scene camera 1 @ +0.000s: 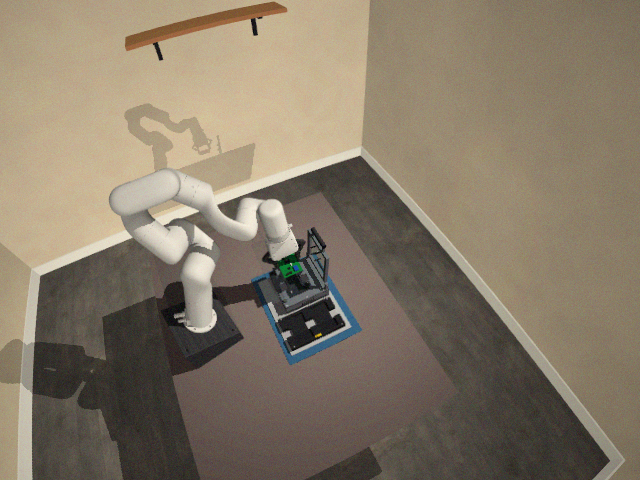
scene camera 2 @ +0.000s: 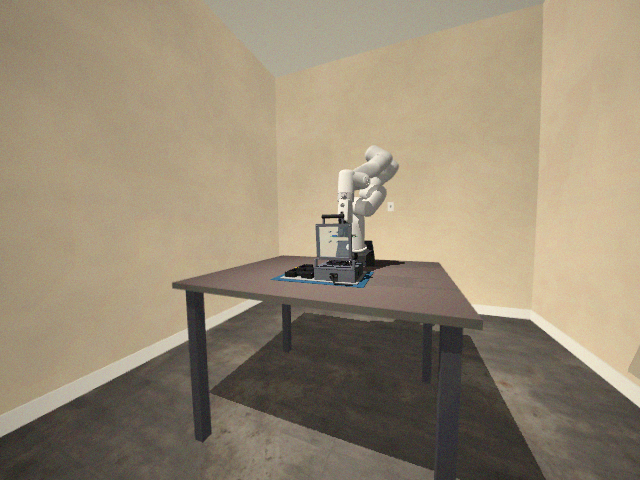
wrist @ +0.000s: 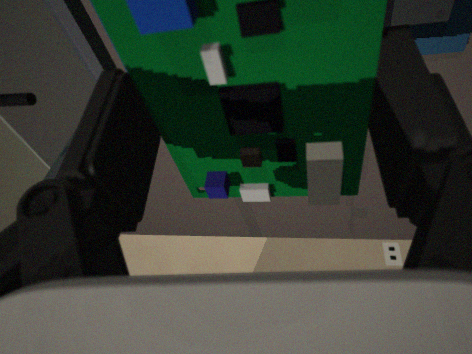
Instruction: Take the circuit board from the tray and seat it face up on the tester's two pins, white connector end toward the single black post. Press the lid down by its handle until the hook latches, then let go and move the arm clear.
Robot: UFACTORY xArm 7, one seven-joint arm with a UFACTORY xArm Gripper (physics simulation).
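Seen in the pictures: gripper, fingertip midpoint: [scene camera 1: 287, 263] [scene camera 2: 343, 237] [wrist: 251, 89]; arm's base, link origin: [scene camera 1: 199, 318] [scene camera 2: 356, 247].
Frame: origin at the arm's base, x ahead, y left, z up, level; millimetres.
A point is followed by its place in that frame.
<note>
The green circuit board [scene camera 1: 291, 269] @(x 381, y 9, z 91 mm) [wrist: 320, 65] @(x 358, y 32, z 90 mm) is held above the open tester [scene camera 1: 305, 300] @(x 399, y -56, z -49 mm) [scene camera 2: 323, 273] @(x 497, y -8, z -60 mm), component side toward the wrist camera. In the wrist view a pale block [wrist: 324, 172] @(x 355, y 70, z 98 mm) stands near its lower right edge. My gripper [scene camera 1: 287, 256] @(x 379, y 42, z 86 mm) [wrist: 251, 89] @(x 379, y 42, z 86 mm) is shut on the board's two long edges. The tester's lid [scene camera 1: 326, 268] @(x 496, y -39, z 91 mm) [scene camera 2: 317, 242] @(x 503, y -32, z 70 mm) stands upright, with its black handle [scene camera 1: 317, 237] @(x 497, y 35, z 184 mm) [scene camera 2: 332, 216] @(x 508, y 38, z 177 mm) at the top. The black tray [scene camera 1: 302, 338] @(x 333, y -185, z -77 mm) [scene camera 2: 292, 273] @(x 498, y -160, z -72 mm) lies beside the tester and holds no board. The pins and single post cannot be made out.
Tester and tray stand on a blue-edged mat [scene camera 1: 324, 347] @(x 395, y -244, z -93 mm) [scene camera 2: 368, 280] @(x 407, y 162, z -96 mm) on the brown table [scene camera 1: 361, 392] @(x 445, y -450, z -95 mm) [scene camera 2: 248, 281] @(x 613, y -311, z -96 mm). The raised lid stands close beside the gripper. The arm's dark base block [scene camera 1: 217, 338] @(x 45, y -97, z -6 mm) is to the left in scene camera 1.
</note>
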